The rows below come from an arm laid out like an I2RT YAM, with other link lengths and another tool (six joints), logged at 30 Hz.
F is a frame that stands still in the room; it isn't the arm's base.
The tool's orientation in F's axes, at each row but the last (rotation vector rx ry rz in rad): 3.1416 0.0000 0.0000; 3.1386 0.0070 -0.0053; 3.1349 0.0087 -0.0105; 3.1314 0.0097 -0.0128; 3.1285 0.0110 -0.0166; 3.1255 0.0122 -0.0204; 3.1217 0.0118 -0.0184; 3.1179 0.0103 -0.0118; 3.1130 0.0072 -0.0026; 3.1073 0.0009 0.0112; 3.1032 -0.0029 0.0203
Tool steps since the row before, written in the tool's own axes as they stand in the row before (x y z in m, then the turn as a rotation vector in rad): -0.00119 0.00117 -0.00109 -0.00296 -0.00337 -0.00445; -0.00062 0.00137 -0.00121 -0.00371 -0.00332 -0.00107; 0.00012 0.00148 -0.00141 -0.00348 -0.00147 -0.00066; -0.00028 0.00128 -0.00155 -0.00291 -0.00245 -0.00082; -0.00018 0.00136 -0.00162 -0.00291 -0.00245 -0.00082; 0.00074 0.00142 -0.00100 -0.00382 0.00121 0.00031; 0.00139 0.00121 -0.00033 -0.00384 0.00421 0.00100; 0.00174 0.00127 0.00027 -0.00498 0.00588 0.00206; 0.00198 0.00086 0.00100 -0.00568 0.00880 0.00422; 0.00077 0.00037 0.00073 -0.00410 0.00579 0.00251; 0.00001 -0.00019 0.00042 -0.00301 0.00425 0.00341
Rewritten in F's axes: -0.00119 -0.00117 0.00109 -0.00296 0.00337 0.00445; -0.00061 -0.00137 0.00122 -0.00372 0.00331 0.00107; 0.00014 -0.00147 0.00142 -0.00348 0.00146 0.00067; -0.00026 -0.00127 0.00157 -0.00292 0.00244 0.00082; -0.00015 -0.00134 0.00164 -0.00292 0.00244 0.00082; 0.00076 -0.00140 0.00101 -0.00381 -0.00124 -0.00024; 0.00140 -0.00119 0.00034 -0.00382 -0.00426 -0.00087; 0.00175 -0.00126 -0.00025 -0.00496 -0.00596 -0.00188; 0.00198 -0.00088 -0.00098 -0.00565 -0.00894 -0.00396; 0.00078 -0.00039 -0.00071 -0.00408 -0.00588 -0.00234; 0.00002 0.00017 -0.00043 -0.00297 -0.00437 -0.00328
